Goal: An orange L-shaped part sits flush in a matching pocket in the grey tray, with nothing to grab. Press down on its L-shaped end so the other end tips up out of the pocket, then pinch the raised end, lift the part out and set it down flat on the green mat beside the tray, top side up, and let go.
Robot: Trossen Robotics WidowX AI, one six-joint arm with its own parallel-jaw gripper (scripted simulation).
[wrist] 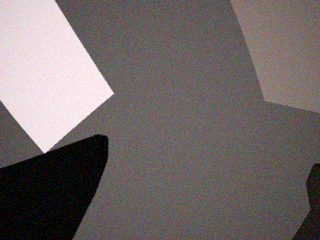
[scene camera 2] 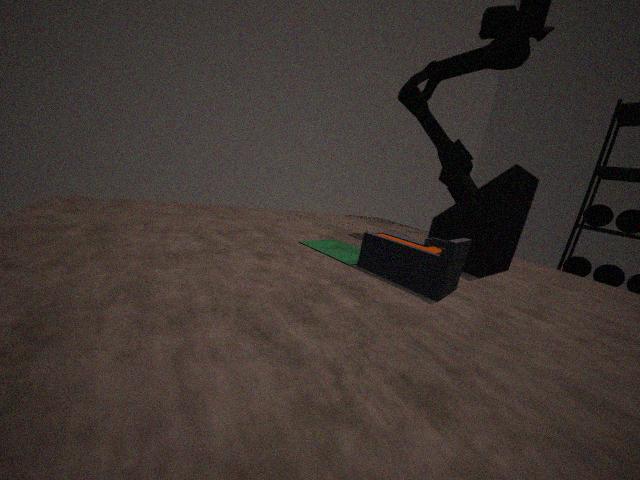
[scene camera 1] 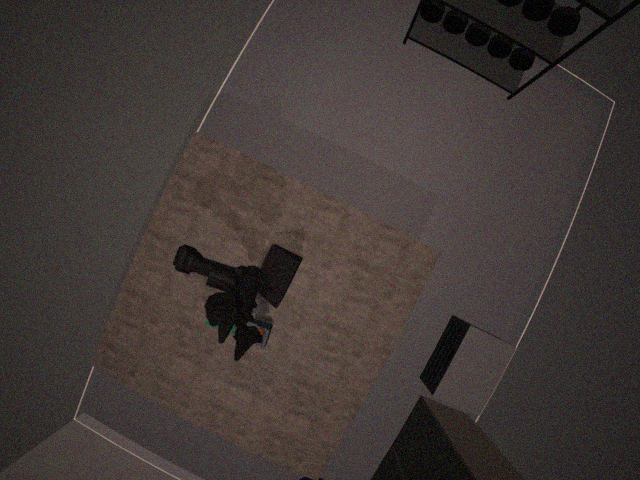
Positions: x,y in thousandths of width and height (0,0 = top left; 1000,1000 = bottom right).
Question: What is my gripper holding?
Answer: Nothing.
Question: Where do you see a green mat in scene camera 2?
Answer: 540,528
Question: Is my gripper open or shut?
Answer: Open.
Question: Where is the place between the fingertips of my gripper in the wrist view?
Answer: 670,677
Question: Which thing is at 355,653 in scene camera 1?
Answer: My gripper.
